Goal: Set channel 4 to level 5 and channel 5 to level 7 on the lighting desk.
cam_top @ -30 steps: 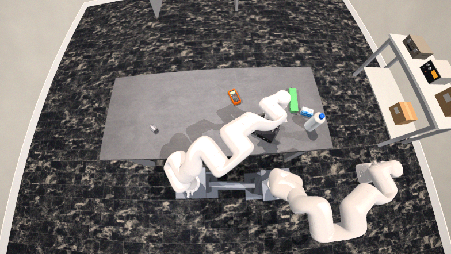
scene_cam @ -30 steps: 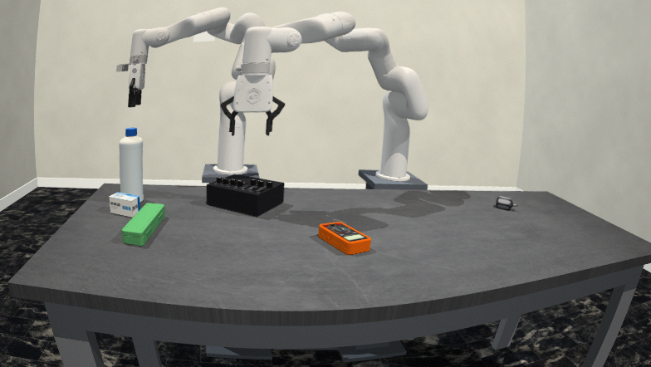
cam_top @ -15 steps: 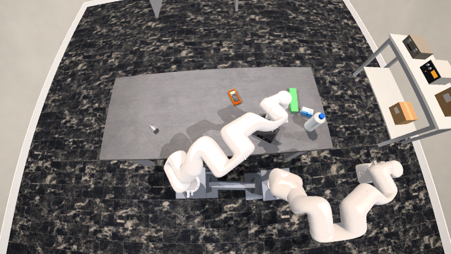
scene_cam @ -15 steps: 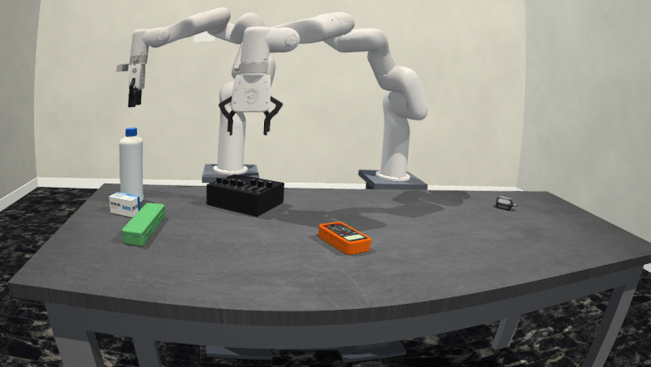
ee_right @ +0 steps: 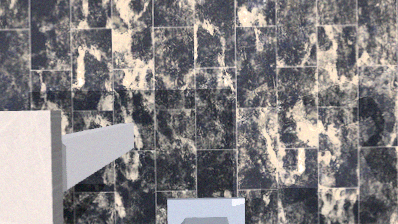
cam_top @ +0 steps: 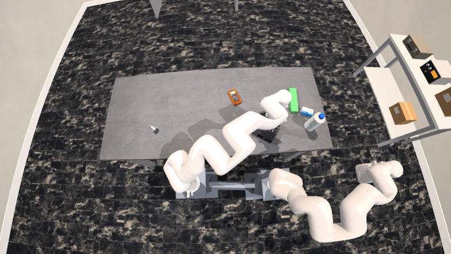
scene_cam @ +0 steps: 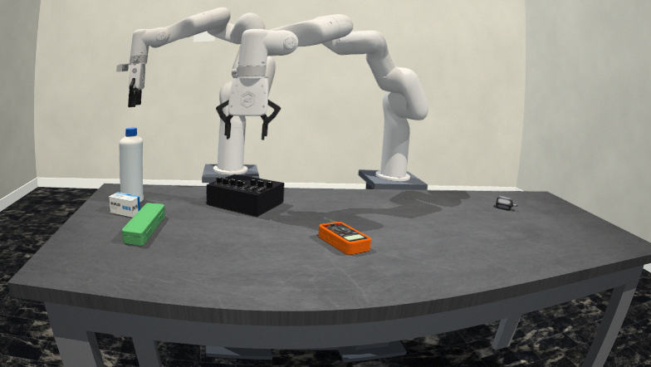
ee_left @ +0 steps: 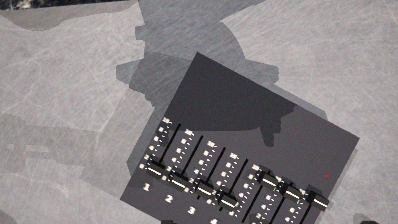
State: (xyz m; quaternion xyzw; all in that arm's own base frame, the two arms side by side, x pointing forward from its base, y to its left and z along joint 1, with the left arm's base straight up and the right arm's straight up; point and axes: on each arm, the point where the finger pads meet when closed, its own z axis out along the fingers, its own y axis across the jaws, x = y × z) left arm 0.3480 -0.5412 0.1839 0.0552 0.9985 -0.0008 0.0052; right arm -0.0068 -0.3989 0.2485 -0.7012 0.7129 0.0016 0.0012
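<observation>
Right now my left hand is 120 mm above the channel 4 fader, 10 mm to the left of it and 10 mm short of it. The rest, counted from my left hand: channel 3 fader 120 mm below, 30 mm to the right; then channel 6 fader 120 mm below, 50 mm to the left; then channel 5 fader 120 mm below, 30 mm to the left, 10 mm behind.
</observation>
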